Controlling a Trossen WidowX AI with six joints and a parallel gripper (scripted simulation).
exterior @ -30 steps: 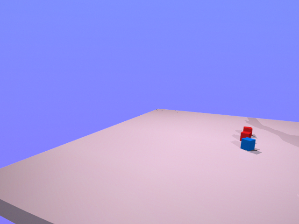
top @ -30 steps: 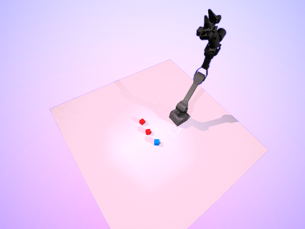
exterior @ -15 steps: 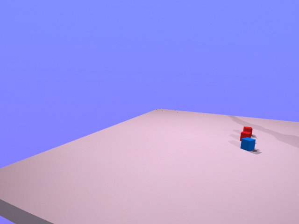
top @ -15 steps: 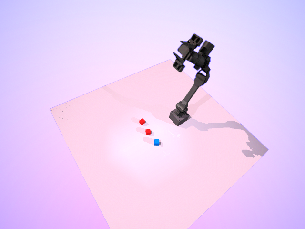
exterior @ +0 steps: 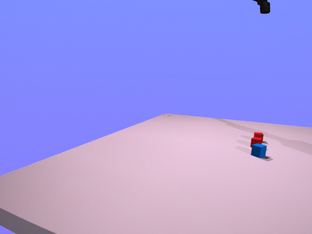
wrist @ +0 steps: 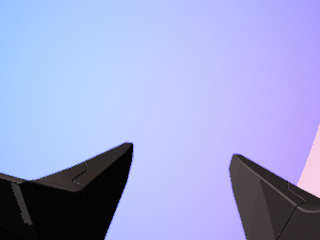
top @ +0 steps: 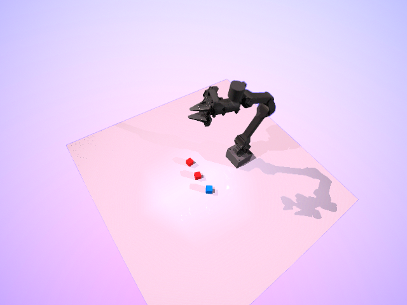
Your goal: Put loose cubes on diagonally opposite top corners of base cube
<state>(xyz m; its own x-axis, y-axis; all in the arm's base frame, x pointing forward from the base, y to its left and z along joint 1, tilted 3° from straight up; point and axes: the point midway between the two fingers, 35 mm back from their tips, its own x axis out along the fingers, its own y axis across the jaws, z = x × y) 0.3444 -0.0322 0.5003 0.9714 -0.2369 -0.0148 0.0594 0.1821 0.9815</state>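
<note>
The blue base cube is 10 cm behind my gripper tip, 11 cm to the left of it and 56 cm below it.
</note>
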